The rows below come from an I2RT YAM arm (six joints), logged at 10 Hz.
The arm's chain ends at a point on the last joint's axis. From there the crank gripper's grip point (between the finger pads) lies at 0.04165 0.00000 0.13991 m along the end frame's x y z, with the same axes.
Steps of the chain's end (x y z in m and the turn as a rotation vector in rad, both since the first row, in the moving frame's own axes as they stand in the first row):
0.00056 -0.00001 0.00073 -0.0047 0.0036 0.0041
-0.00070 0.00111 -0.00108 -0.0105 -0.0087 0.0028
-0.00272 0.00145 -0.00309 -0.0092 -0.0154 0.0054
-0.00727 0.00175 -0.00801 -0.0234 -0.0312 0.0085
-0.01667 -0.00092 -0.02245 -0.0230 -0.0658 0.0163
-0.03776 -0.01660 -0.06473 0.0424 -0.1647 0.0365
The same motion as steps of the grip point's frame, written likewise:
0.00106 0.00082 0.00058 -0.0047 0.0036 0.0041
-0.00192 0.00270 -0.00073 -0.0105 -0.0087 0.0028
-0.00488 0.00296 -0.00247 -0.0092 -0.0154 0.0054
-0.01167 0.00537 -0.00682 -0.0234 -0.0312 0.0085
-0.02599 0.00293 -0.02006 -0.0230 -0.0658 0.0163
-0.06117 -0.02155 -0.05989 0.0424 -0.1647 0.0365

